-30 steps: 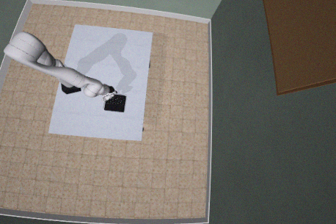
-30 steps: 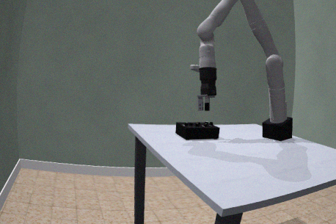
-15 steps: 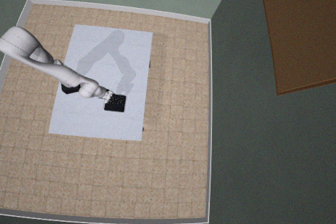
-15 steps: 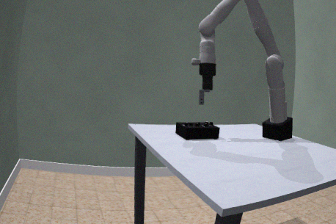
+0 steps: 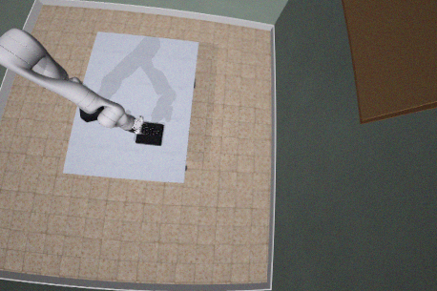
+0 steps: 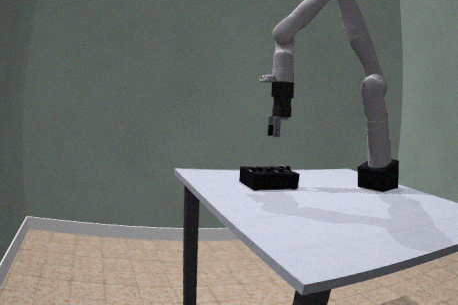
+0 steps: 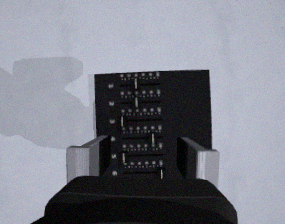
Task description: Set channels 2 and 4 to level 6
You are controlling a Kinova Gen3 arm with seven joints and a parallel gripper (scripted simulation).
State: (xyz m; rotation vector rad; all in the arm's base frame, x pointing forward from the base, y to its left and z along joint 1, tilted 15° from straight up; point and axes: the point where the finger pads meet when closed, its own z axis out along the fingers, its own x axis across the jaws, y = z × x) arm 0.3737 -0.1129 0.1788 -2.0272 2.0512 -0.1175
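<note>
My gripper is now 12 cm above the channel 2 cap, 4 cm short of it and 1 cm to the right of it. Round my hand: channel 4 cap (12 cm below, 1 cm to the right); channel 3 cap (12 cm below, 3 cm to the left, 2 cm ahead); channel 5 cap (12 cm below, 3 cm to the left, 3 cm behind).
</note>
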